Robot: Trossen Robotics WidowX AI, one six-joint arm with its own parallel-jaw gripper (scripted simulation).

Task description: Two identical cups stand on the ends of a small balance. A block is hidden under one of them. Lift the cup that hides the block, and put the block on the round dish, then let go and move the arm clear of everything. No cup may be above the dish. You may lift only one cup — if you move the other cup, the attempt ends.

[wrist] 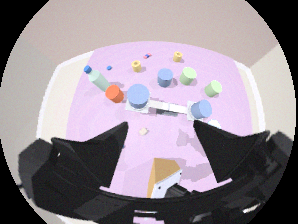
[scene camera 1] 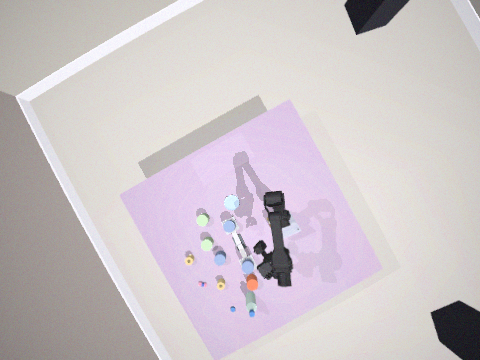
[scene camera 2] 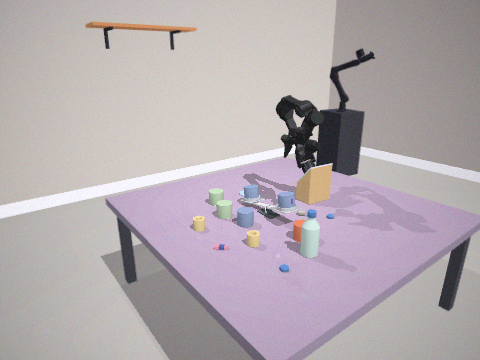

Path:
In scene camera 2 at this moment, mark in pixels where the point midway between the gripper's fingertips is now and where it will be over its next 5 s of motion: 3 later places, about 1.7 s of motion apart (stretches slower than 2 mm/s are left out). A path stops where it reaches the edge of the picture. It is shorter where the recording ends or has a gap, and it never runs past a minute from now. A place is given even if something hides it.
My gripper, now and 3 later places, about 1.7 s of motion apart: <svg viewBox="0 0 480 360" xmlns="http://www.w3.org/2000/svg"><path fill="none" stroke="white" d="M292 159L262 173L251 188L251 193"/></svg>

